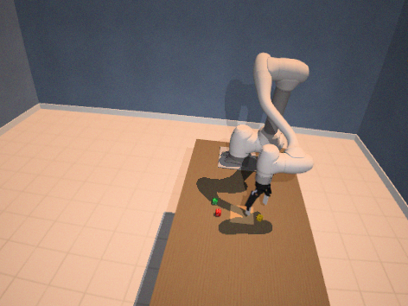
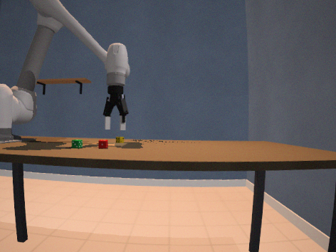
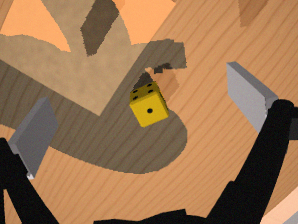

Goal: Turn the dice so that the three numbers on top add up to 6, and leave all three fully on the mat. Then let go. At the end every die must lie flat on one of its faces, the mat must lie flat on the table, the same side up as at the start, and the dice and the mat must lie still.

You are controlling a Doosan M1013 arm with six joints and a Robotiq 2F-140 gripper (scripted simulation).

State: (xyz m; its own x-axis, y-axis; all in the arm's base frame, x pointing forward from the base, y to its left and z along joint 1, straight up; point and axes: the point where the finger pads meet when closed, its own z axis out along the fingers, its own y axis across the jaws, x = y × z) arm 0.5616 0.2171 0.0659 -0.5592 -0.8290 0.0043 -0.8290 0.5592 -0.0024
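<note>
Now: the red die 21 cm to the right of my hand, 6 cm below it and 6 cm ahead of it. Round my hand: yellow die 6 cm below, 3 cm to the left, 1 cm ahead; then tan mat 8 cm to the right, 7 cm below, 1 cm ahead; then green die 25 cm to the right, 6 cm below, 3 cm behind.
</note>
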